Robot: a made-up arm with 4 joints. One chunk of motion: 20 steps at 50 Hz.
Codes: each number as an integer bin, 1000 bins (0 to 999) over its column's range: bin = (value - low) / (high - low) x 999, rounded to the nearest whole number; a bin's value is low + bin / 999 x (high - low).
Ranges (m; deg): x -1.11..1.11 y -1.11..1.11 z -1.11..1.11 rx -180..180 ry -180..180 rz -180..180
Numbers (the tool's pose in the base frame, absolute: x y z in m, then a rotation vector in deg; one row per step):
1: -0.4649 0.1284 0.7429 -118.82 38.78 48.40
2: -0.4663 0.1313 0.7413 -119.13 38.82 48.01
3: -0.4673 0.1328 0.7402 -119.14 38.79 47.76
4: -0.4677 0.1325 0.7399 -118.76 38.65 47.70
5: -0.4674 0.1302 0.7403 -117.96 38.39 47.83
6: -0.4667 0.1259 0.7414 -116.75 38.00 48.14
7: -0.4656 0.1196 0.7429 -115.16 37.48 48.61
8: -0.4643 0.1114 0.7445 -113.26 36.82 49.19
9: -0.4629 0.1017 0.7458 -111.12 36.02 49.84
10: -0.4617 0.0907 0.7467 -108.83 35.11 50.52
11: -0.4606 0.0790 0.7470 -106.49 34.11 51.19
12: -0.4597 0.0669 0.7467 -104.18 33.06 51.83
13: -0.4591 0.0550 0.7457 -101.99 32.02 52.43
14: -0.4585 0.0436 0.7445 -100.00 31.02 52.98
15: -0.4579 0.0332 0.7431 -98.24 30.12 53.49
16: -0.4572 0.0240 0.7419 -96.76 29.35 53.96
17: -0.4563 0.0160 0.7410 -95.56 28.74 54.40
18: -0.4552 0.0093 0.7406 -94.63 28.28 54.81
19: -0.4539 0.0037 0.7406 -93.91 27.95 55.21
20: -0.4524 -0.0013 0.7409 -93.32 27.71 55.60
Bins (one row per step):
1: 290 557 834 170 607 634
2: 290 559 833 169 607 633
3: 289 559 833 169 607 632
4: 289 559 832 170 607 632
5: 289 558 833 172 606 632
6: 289 556 833 176 605 633
7: 290 553 834 180 604 634
8: 291 550 835 185 602 636
9: 291 545 835 191 599 638
10: 292 540 836 197 597 640
11: 292 535 836 204 594 642
12: 293 530 836 210 591 643
13: 293 524 835 216 588 645
14: 293 519 835 222 586 647
15: 293 514 834 227 583 648
16: 294 510 833 231 581 649
17: 294 507 833 234 579 650
18: 295 504 833 237 578 652
19: 295 501 833 239 577 653
20: 296 499 833 241 576 654

